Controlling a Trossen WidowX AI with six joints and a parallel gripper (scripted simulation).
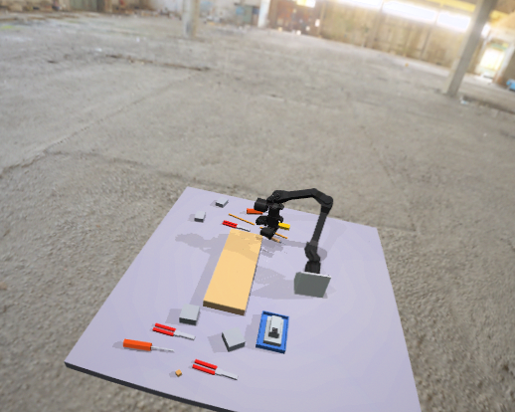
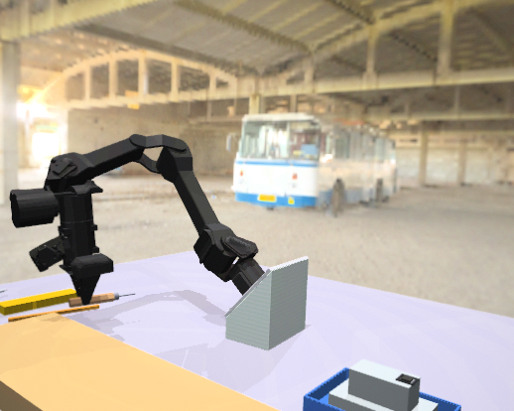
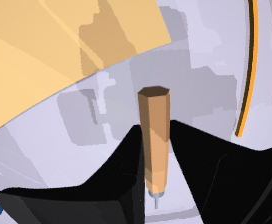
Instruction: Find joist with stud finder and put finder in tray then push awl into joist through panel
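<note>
Now: the wooden-handled awl 40 mm behind my gripper tip and 20 mm to the left of it. Also, from my gripper tip: grey stud finder (40 mm behind, 560 mm to the left); then blue tray (40 mm behind, 550 mm to the left, 40 mm below); then yellow bar (40 mm behind, 200 mm to the right, 40 mm below).
</note>
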